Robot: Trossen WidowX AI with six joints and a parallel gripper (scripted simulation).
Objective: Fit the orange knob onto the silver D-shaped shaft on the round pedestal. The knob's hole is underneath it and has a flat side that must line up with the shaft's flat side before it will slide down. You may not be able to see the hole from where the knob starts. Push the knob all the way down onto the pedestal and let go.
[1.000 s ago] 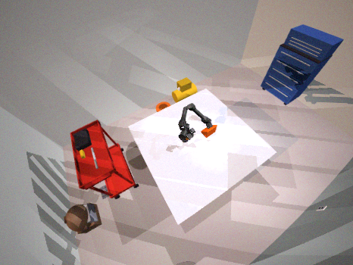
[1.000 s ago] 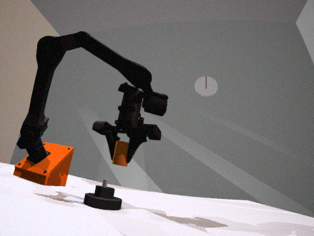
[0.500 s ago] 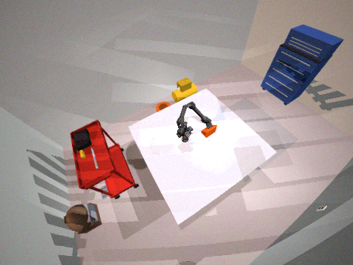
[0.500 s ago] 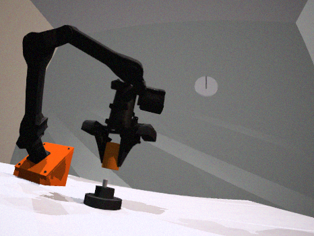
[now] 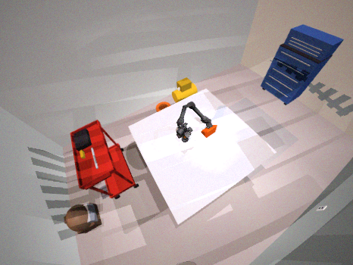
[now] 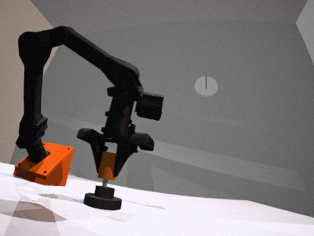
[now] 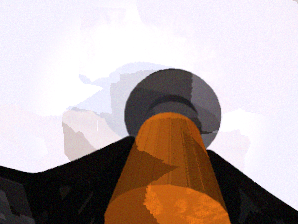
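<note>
The orange knob lies 3 cm above my gripper tip. The rest, counted from my gripper tip: round black pedestal (4 cm below).
</note>
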